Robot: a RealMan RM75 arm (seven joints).
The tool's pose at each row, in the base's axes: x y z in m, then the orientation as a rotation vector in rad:
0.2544, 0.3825, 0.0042, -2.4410, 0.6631, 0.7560
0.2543, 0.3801, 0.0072, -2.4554, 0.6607, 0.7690
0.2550, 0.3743, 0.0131, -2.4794, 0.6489, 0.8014
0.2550, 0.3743, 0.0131, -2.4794, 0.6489, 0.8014
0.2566, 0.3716, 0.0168, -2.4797, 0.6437, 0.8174
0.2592, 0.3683, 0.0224, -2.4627, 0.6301, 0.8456
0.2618, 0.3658, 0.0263, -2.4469, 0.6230, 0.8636
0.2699, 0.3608, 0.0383, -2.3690, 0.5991, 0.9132
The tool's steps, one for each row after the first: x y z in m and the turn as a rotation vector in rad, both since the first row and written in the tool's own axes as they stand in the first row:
-0.0012, 0.0009, -0.0035, -0.0179, -0.0026, 0.0021
-0.0026, 0.0031, -0.0114, -0.0521, -0.0150, 0.0028
-0.0026, 0.0031, -0.0114, -0.0521, -0.0150, 0.0028
-0.0029, 0.0031, -0.0163, -0.0589, -0.0255, 0.0032
-0.0035, 0.0024, -0.0232, -0.0559, -0.0519, 0.0000
-0.0033, 0.0016, -0.0284, -0.0499, -0.0704, -0.0011
-0.0033, -0.0030, -0.0431, -0.0045, -0.1372, -0.0079

